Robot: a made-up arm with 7 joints.
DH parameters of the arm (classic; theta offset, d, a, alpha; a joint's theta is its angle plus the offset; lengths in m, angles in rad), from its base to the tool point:
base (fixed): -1.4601 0 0.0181 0
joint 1: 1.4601 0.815 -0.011 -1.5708
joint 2: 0 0 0.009 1.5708
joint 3: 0 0.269 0.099 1.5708
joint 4: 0 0.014 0.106 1.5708
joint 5: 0 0.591 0.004 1.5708
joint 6: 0 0.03 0.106 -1.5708
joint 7: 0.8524 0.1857 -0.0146 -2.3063
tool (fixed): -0.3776 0.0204 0 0
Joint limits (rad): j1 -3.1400..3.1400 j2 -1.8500..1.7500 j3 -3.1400..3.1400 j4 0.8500..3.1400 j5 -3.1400..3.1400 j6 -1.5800..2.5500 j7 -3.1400..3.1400
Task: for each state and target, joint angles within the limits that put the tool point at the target. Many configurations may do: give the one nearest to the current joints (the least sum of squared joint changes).
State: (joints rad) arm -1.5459 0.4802 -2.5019 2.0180 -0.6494 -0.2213 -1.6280
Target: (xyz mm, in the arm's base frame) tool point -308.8 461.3 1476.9
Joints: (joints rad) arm -1.7219 0.5641 -2.8216 1.3371 -0.8402 -0.6490 -1.6318
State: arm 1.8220 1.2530 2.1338 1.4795 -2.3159 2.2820 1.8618
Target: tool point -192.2 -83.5 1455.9
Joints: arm 1.8339 1.2997 3.1192 1.0473 -2.2349 2.5500 1.8043
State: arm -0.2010 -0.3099 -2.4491 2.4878 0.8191 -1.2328 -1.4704
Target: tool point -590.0 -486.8 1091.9
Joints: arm 0.2465 -0.5522 -2.2232 1.8398 1.0548 -1.5800 -1.5147
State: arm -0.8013 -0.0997 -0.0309 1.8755 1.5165 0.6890 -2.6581
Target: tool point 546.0 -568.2 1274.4
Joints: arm -0.7987 -0.3956 -0.0288 1.2382 1.4592 0.8507 -2.6065
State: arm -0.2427 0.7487 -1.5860 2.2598 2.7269 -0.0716 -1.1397
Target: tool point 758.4 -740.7 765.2
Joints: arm -0.1647 1.3694 -1.1451 2.3325 2.7415 0.2275 -1.1486
